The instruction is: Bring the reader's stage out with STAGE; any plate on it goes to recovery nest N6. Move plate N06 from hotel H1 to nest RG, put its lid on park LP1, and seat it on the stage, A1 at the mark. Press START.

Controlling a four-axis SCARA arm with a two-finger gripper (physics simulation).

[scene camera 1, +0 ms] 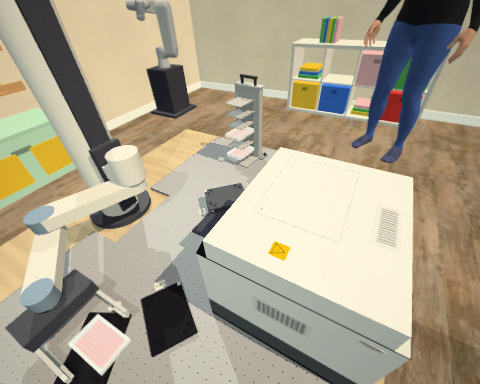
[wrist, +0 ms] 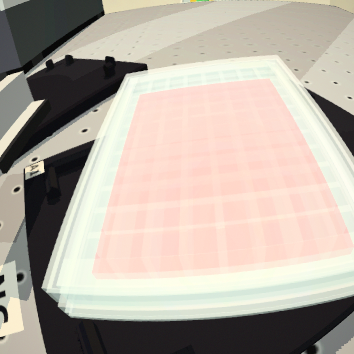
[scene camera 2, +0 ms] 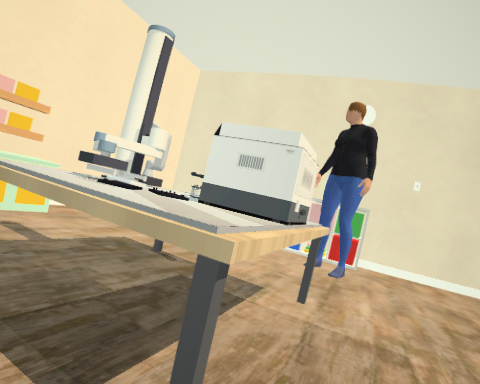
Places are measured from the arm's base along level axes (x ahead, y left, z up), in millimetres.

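Pixels of known places: gripper, fingertip midpoint: (scene camera 1: 100,343) (wrist: 208,63) (scene camera 2: 131,176); arm's base, origin of the base link: (scene camera 1: 122,207).
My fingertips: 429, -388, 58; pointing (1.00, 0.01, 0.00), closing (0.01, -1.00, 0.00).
Note:
Ahead of a thing's pixels: the offset from my fingertips to its top centre, as dx, dy, dz. "*": to the spot under its first point.
A lidded plate with pink wells @(-19, +1, -11) (scene camera 1: 100,343) (wrist: 215,170) sits on the black nest @(* -69, +43, -17) (wrist: 55,240), beside a partly cut-off label; an A1 tag @(* -17, +82, -33) (wrist: 34,170) shows at one corner. My gripper (scene camera 1: 95,344) (scene camera 2: 103,169) is open, its fingers on either side of the plate and apart from it; one finger shows at the left of the wrist view. The reader @(+373, +398, +295) (scene camera 1: 310,215) (scene camera 2: 250,175) (wrist: 55,30) is a white box with a dark base; I see no stage outside it. Hotel H1 (scene camera 1: 258,120) holds plates with pink wells @(* -117, +917, +123) (scene camera 1: 240,133) @(* -111, +909, +17) (scene camera 1: 241,153). I cannot read which is N06.
Another black nest @(+80, +139, -25) (scene camera 1: 169,317) (wrist: 85,82) carries no plate, between the plate's nest and the reader. Dark fixtures @(* -4, +585, +15) (scene camera 1: 225,197) stand behind the reader's near left corner. The arm's column (scene camera 1: 55,90) (scene camera 2: 142,95) rises at the left. A person (scene camera 1: 410,75) (scene camera 2: 350,160) stands behind the table.

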